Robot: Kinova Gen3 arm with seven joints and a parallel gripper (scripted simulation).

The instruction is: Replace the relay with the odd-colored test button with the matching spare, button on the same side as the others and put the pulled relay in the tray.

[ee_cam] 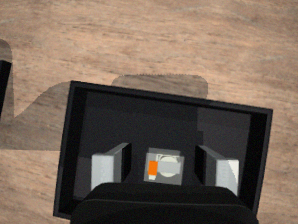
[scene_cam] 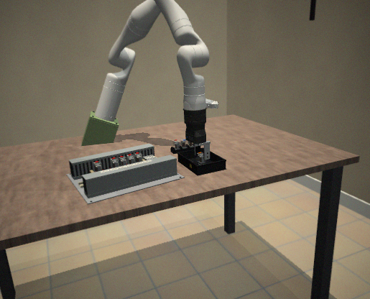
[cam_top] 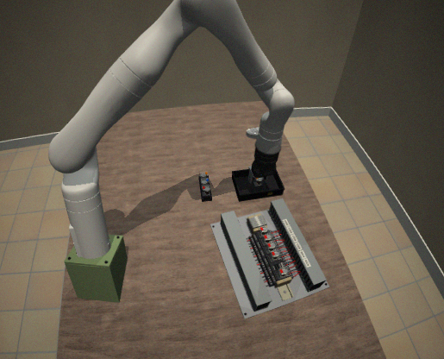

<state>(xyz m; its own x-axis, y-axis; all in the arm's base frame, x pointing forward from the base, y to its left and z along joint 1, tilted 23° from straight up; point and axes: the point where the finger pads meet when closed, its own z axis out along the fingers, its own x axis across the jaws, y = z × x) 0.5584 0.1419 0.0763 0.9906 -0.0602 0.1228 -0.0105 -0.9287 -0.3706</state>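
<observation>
The black tray is 10 mm to the right of my hand and 30 mm below it.
</observation>
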